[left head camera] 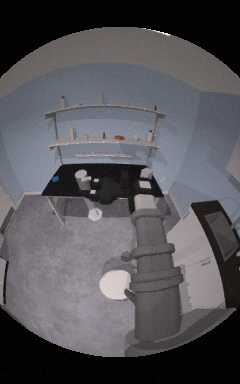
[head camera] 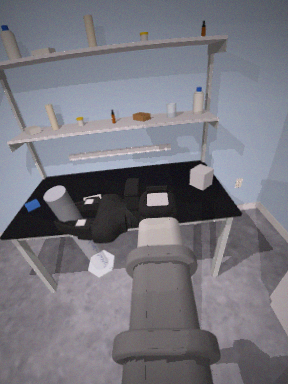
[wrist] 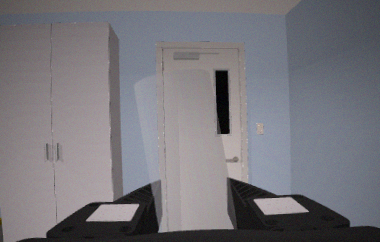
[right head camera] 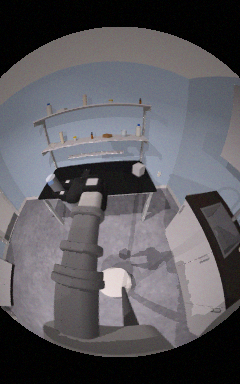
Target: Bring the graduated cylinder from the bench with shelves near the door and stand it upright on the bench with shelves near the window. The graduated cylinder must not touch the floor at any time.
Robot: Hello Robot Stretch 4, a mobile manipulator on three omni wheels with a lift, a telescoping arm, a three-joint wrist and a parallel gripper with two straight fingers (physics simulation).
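Where they show: gripper, fingertip midpoint: [left head camera: 78,187] [head camera: 59,218] [wrist: 194,196] [right head camera: 53,189]; robot's base, origin of the base link: [left head camera: 115,283] [right head camera: 114,281].
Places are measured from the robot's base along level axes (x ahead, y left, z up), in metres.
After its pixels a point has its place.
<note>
My gripper [head camera: 70,215] @(x 0.403, y 0.227, z 1.249 m) [left head camera: 87,186] [right head camera: 61,187] [wrist: 194,196] @(x 0.403, y 0.227, z 1.249 m) is shut on the clear graduated cylinder [head camera: 61,202] @(x 0.377, y 0.188, z 1.313 m) [left head camera: 81,179] @(x 0.372, y 0.195, z 1.314 m) [right head camera: 53,182] @(x 0.379, y 0.186, z 1.308 m) [wrist: 192,140] @(x 0.403, y 0.180, z 1.292 m). The cylinder leans slightly in the head views, its open end up and its hexagonal foot down. In the head view the foot appears below the front edge of the black bench top [head camera: 165,176] @(x 1.433, y -0.078, z 0.734 m) [left head camera: 110,169] @(x 1.428, y 0.167, z 0.735 m) [right head camera: 115,185] @(x 1.021, y -0.033, z 0.734 m), against the floor. In the wrist view the cylinder's upper part rises between the two fingers, in front of a white door [wrist: 175,65] @(x 0.264, y 2.366, z 1.845 m). No window shows, so I cannot tell from one which bench this is.
Two shelves [head camera: 100,129] @(x 1.335, y 0.352, z 1.192 m) [head camera: 120,46] @(x 1.342, y 0.149, z 1.635 m) above the bench carry bottles, jars and a brown block [head camera: 142,116] @(x 1.448, y 0.069, z 1.226 m). On the bench are a pale box [head camera: 201,177] @(x 1.214, y -0.317, z 0.837 m) at the right and a blue block [head camera: 32,205] @(x 1.088, y 0.905, z 0.769 m) at the left. A round white stool [left head camera: 116,285] @(x -0.014, y 0.003, z 0.187 m) [right head camera: 116,281] @(x 0.008, y -0.030, z 0.187 m) and a sink cabinet [left head camera: 197,250] @(x 0.233, y -0.812, z 0.636 m) [right head camera: 192,260] @(x 0.103, y -0.826, z 0.511 m) stand nearer.
</note>
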